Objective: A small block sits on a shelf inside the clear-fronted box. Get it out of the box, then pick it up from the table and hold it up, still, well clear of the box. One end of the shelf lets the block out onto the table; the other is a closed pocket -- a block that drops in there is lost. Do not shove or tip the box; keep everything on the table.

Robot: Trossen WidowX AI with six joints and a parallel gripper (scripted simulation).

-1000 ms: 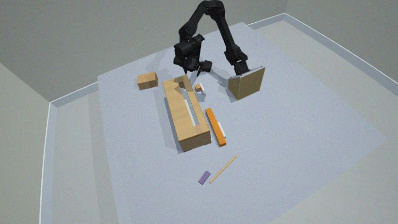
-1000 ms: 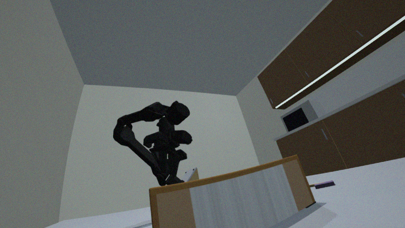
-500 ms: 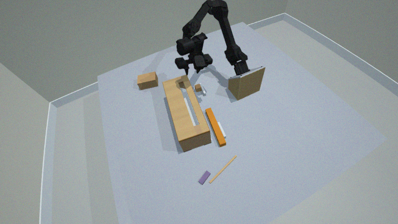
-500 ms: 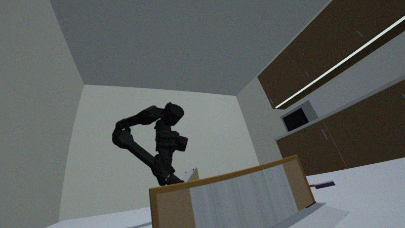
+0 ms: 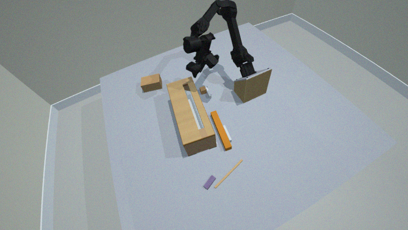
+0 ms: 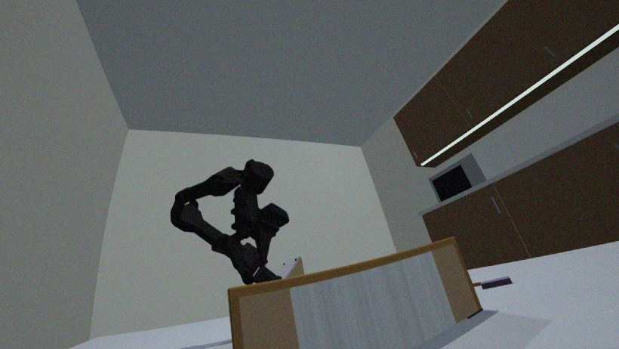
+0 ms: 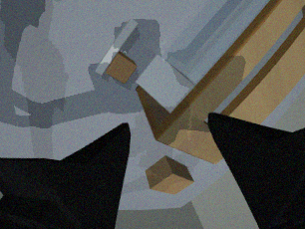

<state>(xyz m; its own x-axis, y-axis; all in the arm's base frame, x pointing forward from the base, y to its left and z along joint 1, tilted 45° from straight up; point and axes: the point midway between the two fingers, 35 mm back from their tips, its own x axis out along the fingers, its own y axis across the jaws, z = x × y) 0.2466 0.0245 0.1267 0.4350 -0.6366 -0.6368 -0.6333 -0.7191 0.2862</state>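
Now: gripper tip 2 cm past the small brown block, 1 cm to the left of it and 14 cm above it. Also, from my gripper tip: purple block: 12 cm ahead, 50 cm to the left, 15 cm below; then small tan box: 27 cm ahead, 20 cm to the right, 13 cm below.
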